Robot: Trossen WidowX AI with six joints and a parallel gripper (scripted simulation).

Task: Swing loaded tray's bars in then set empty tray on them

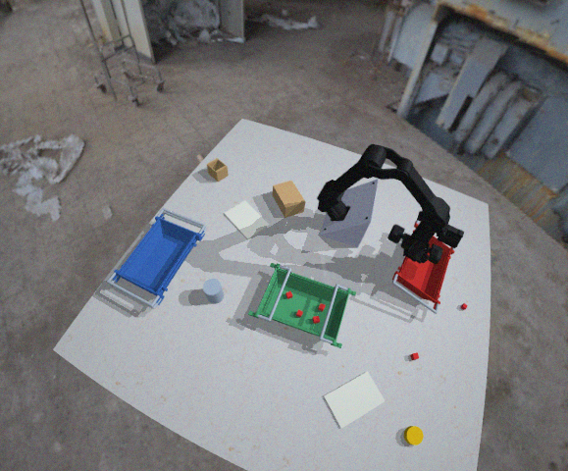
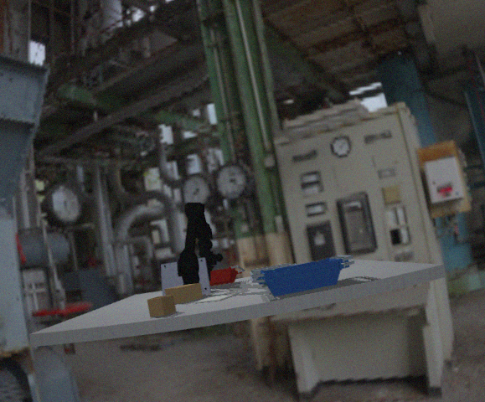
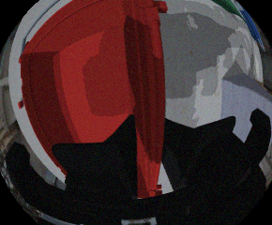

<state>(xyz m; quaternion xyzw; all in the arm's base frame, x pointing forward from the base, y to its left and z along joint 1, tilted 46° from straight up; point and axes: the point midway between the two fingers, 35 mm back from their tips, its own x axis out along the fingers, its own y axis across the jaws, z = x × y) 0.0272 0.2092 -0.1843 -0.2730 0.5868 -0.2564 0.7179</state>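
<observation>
My gripper tip is now 7 cm to the right of the red tray and 2 cm below it. The rest, counted from my gripper tip: grey cylinder 50 cm to the right, 44 cm ahead; yellow disc 53 cm ahead, 21 cm to the left, 3 cm below.
</observation>
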